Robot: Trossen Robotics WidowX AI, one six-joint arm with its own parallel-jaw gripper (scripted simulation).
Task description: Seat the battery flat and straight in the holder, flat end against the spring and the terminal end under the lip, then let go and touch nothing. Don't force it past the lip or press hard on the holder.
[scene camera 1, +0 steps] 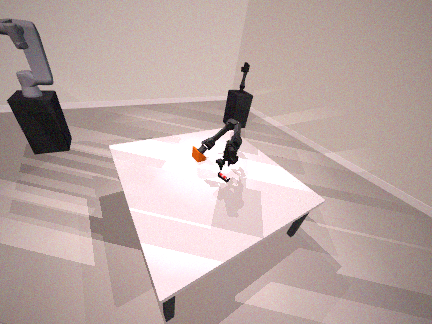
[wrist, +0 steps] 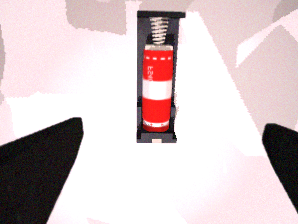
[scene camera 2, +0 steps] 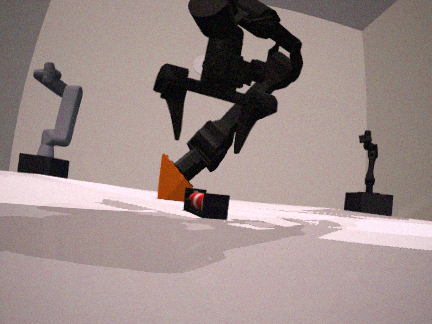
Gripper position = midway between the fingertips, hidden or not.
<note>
My gripper [scene camera 2: 207,146] is open, with nothing in its grasp.
My gripper also shows in the wrist view [wrist: 172,128].
</note>
